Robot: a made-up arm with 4 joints. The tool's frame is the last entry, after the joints. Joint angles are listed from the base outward.
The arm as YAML. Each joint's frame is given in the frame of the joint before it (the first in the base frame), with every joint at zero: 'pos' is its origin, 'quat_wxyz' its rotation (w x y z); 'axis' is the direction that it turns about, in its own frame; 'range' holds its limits. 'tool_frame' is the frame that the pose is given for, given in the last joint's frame.
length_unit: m
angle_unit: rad
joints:
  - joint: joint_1
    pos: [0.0, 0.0, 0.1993]
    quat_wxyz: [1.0, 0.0, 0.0, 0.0]
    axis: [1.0, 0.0, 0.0]
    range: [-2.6, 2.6]
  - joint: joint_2
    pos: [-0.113, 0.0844, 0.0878]
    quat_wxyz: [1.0, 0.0, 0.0, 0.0]
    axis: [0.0, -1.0, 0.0]
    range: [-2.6, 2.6]
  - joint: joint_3
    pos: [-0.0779, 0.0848, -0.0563]
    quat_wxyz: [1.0, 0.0, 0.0, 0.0]
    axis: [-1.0, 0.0, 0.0]
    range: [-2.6, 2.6]
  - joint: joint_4
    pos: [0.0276, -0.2, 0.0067]
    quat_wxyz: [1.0, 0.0, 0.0, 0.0]
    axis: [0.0, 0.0, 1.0]
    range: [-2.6, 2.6]
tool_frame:
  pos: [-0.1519, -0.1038, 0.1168]
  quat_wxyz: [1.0, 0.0, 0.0, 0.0]
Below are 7 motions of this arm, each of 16 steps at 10 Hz.
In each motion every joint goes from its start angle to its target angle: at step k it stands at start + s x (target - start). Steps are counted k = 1, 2, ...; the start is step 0. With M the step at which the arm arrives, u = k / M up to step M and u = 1 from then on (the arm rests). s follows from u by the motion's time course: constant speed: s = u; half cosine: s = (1 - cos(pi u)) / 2; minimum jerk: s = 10 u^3 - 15 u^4 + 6 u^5.
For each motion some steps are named. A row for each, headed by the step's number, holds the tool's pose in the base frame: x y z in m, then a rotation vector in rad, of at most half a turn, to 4 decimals.
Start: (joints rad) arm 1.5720 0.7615 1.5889 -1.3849
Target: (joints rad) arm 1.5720 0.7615 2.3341 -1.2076
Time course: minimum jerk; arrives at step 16
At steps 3, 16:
3: -0.2498 0.0314 0.4957 -0.0626 -0.0188 -2.1371
16: -0.2082 0.1036 0.5235 -0.8725 -0.1970 -1.8587

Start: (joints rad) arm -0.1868 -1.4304 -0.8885 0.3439
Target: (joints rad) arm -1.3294 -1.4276 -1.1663 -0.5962
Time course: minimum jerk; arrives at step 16
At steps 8, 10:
8: -0.3763 0.1227 0.4500 0.1668 0.9226 -1.2324
10: -0.3619 0.2110 0.3949 -0.0605 0.7380 -1.5630

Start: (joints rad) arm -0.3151 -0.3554 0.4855 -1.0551
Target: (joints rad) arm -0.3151 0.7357 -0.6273 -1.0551
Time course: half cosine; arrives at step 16
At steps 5, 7, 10, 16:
5: -0.3168 0.1416 0.3670 -0.5604 -0.1880 -1.0303
7: -0.3337 0.0959 0.3165 -0.2748 -0.2611 -1.0315
10: -0.3228 0.0289 0.2222 0.1713 -0.3575 -0.9242
16: -0.2552 -0.0233 0.1267 0.5977 -0.4250 -0.6734

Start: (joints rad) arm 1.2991 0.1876 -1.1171 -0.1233
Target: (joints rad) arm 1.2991 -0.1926 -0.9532 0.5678
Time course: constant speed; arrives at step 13
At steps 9, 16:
9: -0.2907 0.1450 0.0311 2.2897 -0.3148 0.1957
16: -0.2880 0.1240 0.0139 2.2427 -0.4055 0.3425

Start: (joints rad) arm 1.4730 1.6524 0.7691 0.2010
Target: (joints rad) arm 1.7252 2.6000 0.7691 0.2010
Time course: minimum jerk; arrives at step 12
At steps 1, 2, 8, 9, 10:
1: -0.3600 0.1138 0.2049 0.4462 -0.7620 -1.3308
2: -0.3541 0.1207 0.2051 0.4447 -0.7682 -1.3606
8: -0.1590 0.2241 0.2387 0.3146 -0.8403 -2.1099
9: -0.1271 0.2260 0.2451 0.2792 -0.8371 -2.2154
10: -0.1066 0.2254 0.2490 0.2541 -0.8332 -2.2824

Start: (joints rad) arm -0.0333 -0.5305 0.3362 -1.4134
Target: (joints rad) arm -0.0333 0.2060 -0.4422 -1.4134
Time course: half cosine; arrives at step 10
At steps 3, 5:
3: -0.2487 0.1330 0.4195 -0.4365 0.1665 -1.3630
5: -0.2770 0.1024 0.3750 -0.0984 0.1482 -1.4170

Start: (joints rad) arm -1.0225 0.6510 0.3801 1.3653
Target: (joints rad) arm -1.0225 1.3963 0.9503 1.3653
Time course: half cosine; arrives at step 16
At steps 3, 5, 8, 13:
3: -0.2349 0.1610 0.4336 -1.6912 0.3244 1.2731
5: -0.2676 0.1735 0.4157 -1.8178 0.2545 1.2273
8: -0.3323 0.1855 0.3660 -2.0530 0.0938 1.0983
13: -0.4100 0.1733 0.2620 -2.3328 -0.1893 0.8185

